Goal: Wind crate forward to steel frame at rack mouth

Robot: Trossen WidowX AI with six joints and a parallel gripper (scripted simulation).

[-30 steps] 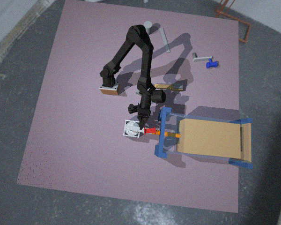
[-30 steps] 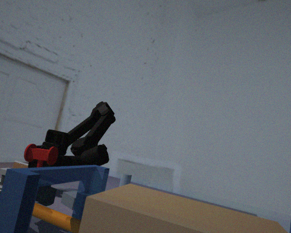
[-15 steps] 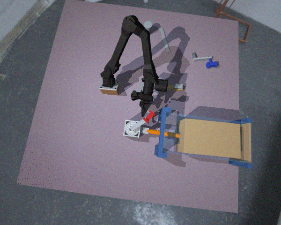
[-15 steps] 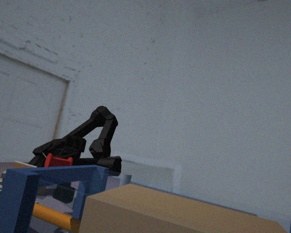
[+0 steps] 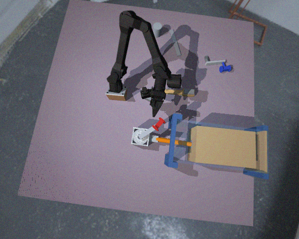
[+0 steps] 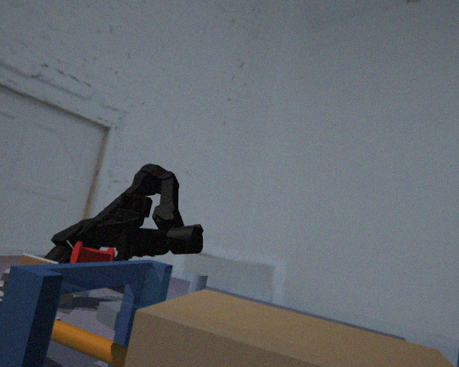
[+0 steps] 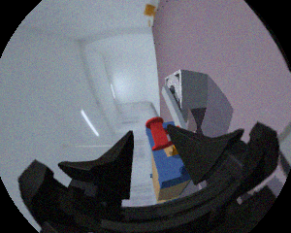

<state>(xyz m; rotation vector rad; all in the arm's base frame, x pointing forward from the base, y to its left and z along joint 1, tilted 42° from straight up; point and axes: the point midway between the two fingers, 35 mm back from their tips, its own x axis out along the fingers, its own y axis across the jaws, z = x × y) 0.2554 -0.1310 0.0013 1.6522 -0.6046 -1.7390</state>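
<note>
Right now the red knob is 3 cm ahead of my gripper tip, 3 cm to the right of it and 4 cm below it. From my gripper tip the other things lie so: red-knobbed crank handle: 6 cm to the right, 6 cm below; then blue steel frame: 11 cm ahead, 9 cm to the right, 7 cm below; then grey block: 3 cm behind, 16 cm to the left, 16 cm below.
</note>
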